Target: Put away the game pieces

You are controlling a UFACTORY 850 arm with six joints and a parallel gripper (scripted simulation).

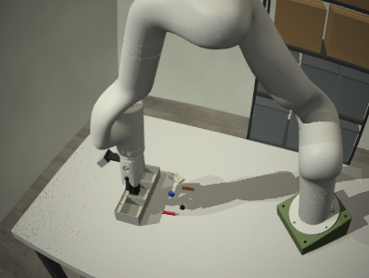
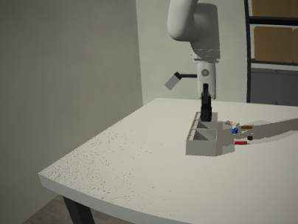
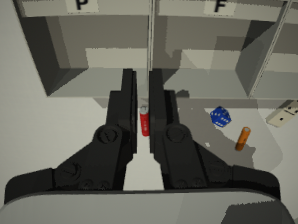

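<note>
Right now the blue die is 11 cm to the right of my hand, 9 cm below it and 7 cm behind it. From my hand the other things lie so: red stick: 11 cm behind, 9 cm below, 3 cm to the right; grey bin: 7 cm below, 4 cm to the right, 2 cm ahead; black piece: 13 cm behind, 9 cm below, 8 cm to the right.
</note>
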